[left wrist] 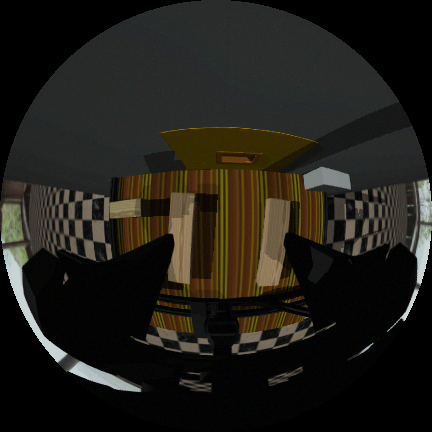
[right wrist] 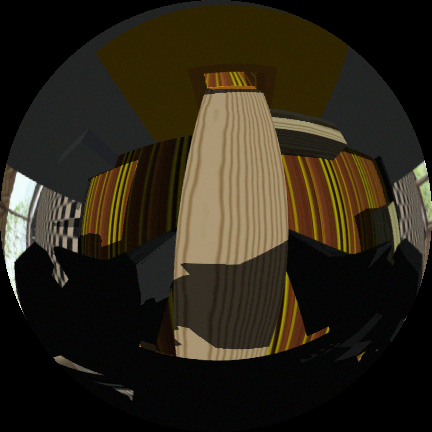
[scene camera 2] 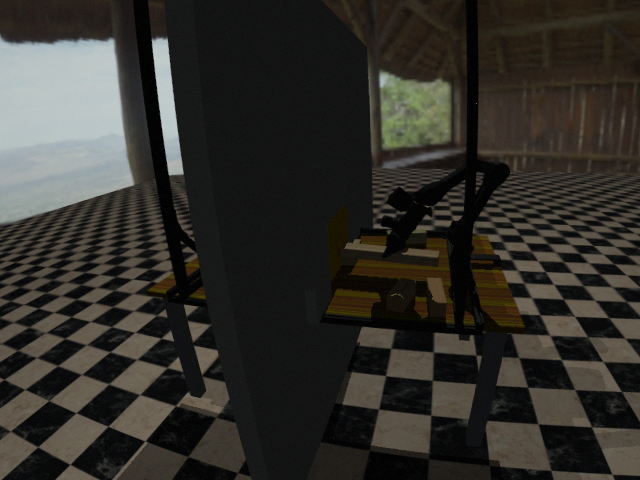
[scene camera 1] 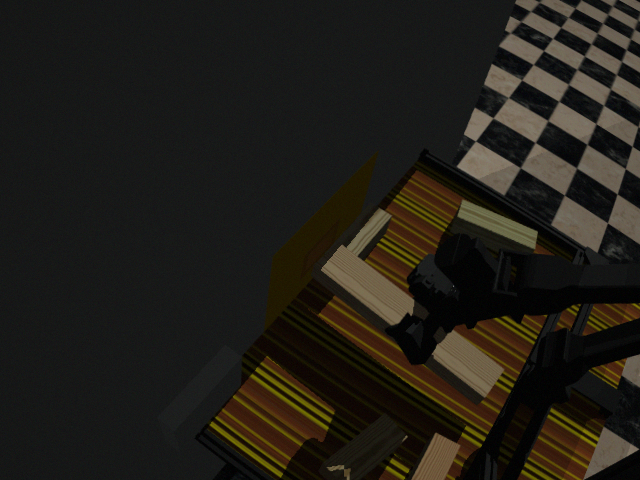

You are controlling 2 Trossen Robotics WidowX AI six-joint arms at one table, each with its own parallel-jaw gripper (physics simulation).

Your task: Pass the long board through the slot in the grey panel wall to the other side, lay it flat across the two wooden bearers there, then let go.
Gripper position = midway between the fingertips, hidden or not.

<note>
My left gripper (left wrist: pixel 230 239) is open, with nothing in its grasp. Further things: my right gripper (scene camera 1: pixel 397 318) and a slot (right wrist: pixel 265 75).
My right gripper is seen too in the right wrist view (right wrist: pixel 230 232) and in scene camera 2 (scene camera 2: pixel 384 254).
</note>
